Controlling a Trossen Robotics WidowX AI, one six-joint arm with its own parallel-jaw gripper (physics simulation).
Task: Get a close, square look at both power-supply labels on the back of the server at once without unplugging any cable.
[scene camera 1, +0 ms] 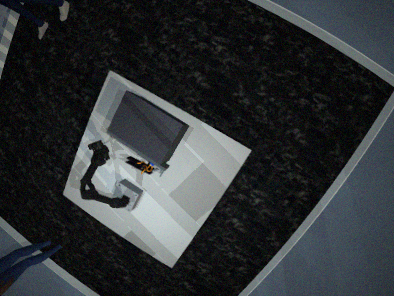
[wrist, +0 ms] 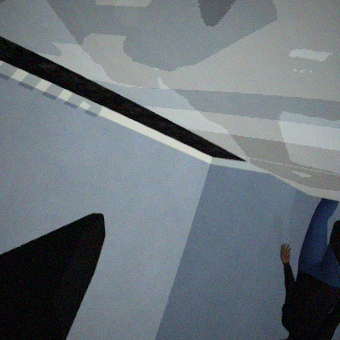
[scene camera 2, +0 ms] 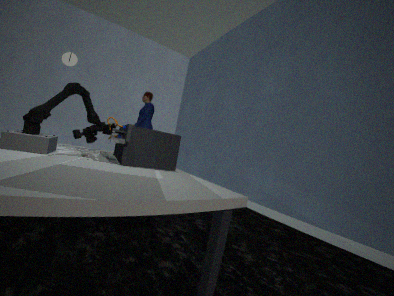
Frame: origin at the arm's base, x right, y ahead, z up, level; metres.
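Seen in the pictures: gripper, fingertip midpoint: (scene camera 1: 92, 154) (wrist: 219, 228); arm's base at its link origin: (scene camera 1: 125, 199) (scene camera 2: 30, 133).
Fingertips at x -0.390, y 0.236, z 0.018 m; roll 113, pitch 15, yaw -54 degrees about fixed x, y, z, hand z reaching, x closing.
Observation:
Offsets run from my fingertips to a thing's top centre. "pt": to the spot under its first point. Level surfaces: height alone.
The server (scene camera 1: 146, 129) (scene camera 2: 150, 150) is a dark grey box on the white table @(dz -0.100 m) (scene camera 1: 213, 164) (scene camera 2: 137, 194). Its rear panel @(pt dx +0.438, dy +0.164, dz +0.109 m) (scene camera 1: 137, 162) carries orange cables @(pt dx +0.517, dy +0.161, dz +0.124 m) (scene camera 1: 146, 168) (scene camera 2: 113, 120), still plugged in. My gripper (scene camera 1: 95, 144) (scene camera 2: 77, 134) (wrist: 219, 228) is open and empty. It hangs a little above the table beside the server's rear corner and points away from the server. The wrist view shows only the table edge, a floor strip and the room's walls, upside down, not the server.
The arm's grey base box (scene camera 1: 129, 191) stands on the table in front of the rear panel. A person in blue (scene camera 2: 146, 113) (wrist: 318, 233) stands behind the server, near the table's far side. A wall clock (scene camera 2: 69, 59) hangs high up.

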